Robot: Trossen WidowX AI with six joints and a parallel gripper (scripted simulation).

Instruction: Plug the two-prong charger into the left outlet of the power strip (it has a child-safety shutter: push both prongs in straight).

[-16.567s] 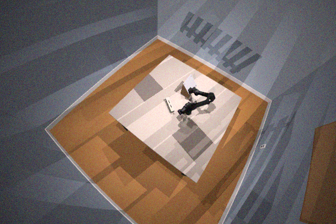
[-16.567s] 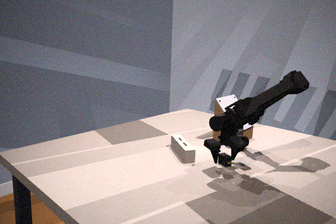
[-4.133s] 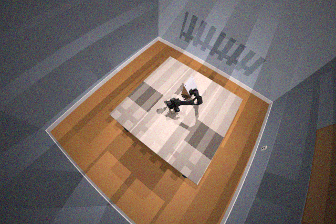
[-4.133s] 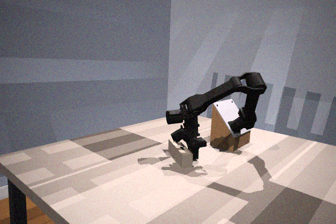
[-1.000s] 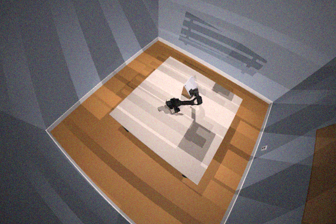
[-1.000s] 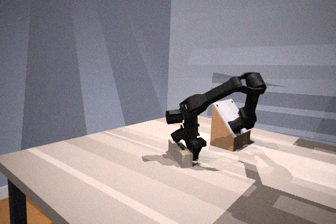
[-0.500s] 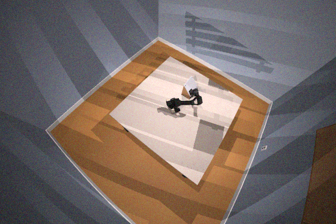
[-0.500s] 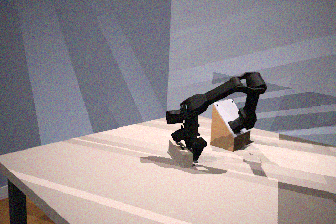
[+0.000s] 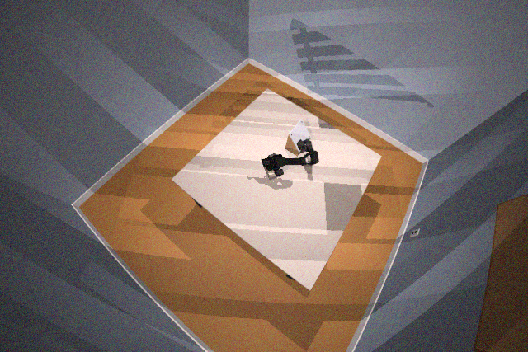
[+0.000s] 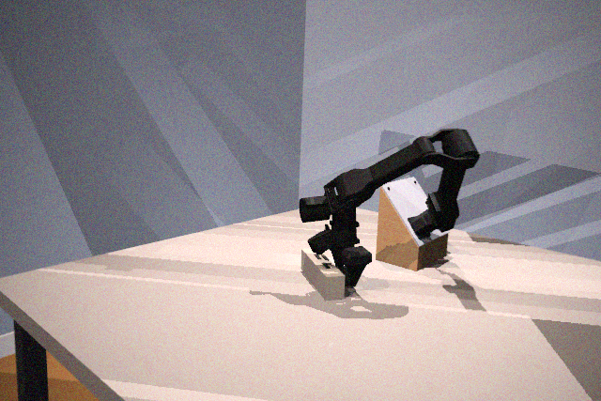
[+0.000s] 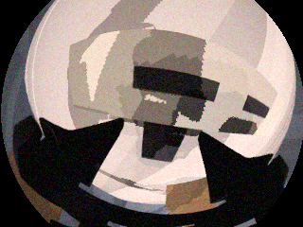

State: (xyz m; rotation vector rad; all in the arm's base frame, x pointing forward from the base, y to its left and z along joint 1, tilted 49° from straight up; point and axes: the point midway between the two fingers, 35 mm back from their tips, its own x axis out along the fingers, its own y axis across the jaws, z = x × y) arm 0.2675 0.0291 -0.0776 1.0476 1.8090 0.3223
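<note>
Right now my gripper tip is 20 mm short of the charger, 10 mm to the left of it and 10 mm below it.
</note>
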